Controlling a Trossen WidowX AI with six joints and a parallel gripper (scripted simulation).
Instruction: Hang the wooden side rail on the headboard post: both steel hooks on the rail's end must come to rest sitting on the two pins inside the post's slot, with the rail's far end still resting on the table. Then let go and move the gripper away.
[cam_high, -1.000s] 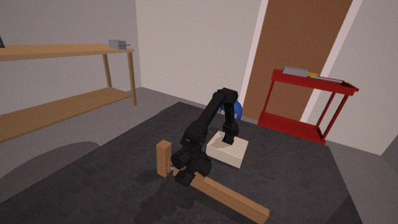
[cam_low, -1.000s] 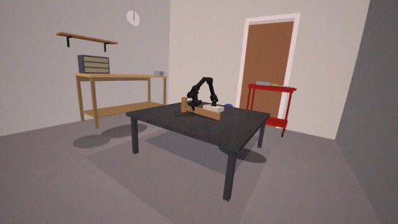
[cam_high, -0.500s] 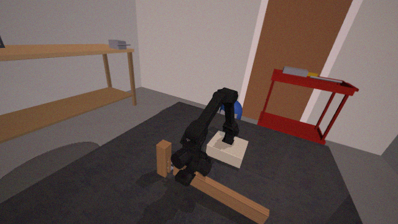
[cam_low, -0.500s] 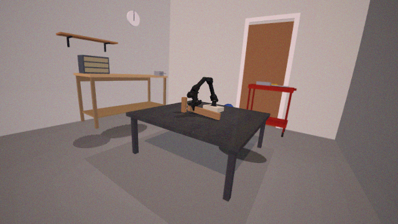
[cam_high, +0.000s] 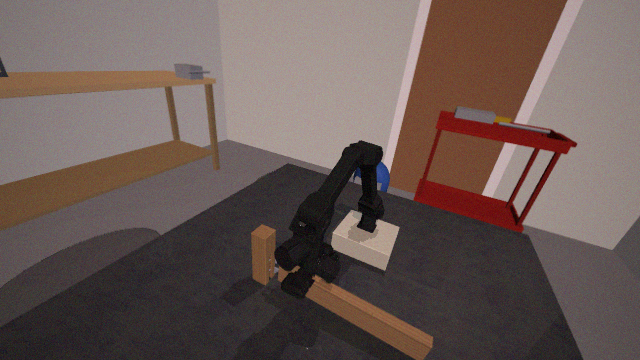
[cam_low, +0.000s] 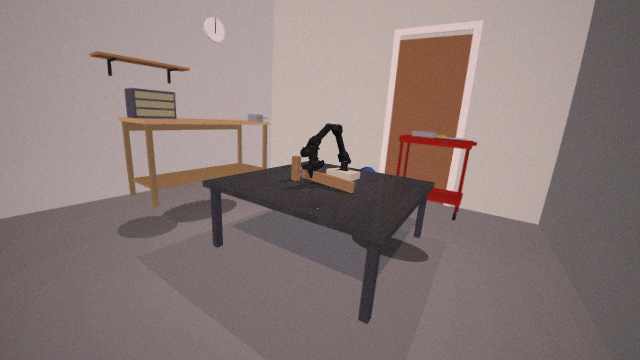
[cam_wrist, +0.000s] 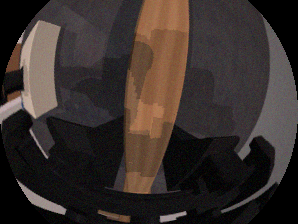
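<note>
The wooden headboard post is 15 cm to the right of my gripper tip and 4 cm above it.
</note>
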